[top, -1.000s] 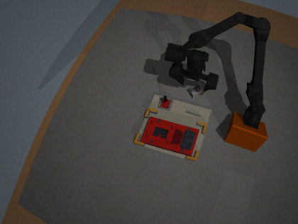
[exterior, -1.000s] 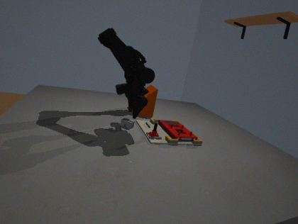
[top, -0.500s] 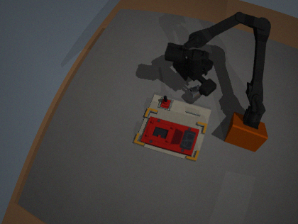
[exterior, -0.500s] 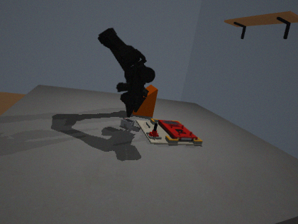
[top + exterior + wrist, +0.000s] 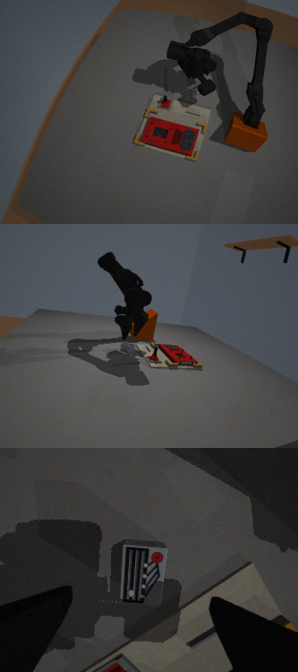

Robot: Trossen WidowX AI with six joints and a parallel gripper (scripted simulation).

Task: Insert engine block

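Now: the grey engine block 10 mm to the right of my gripper tip and 50 mm below it. From my gripper tip the other things lie so: stand: 90 mm ahead, 100 mm to the left, 20 mm below.
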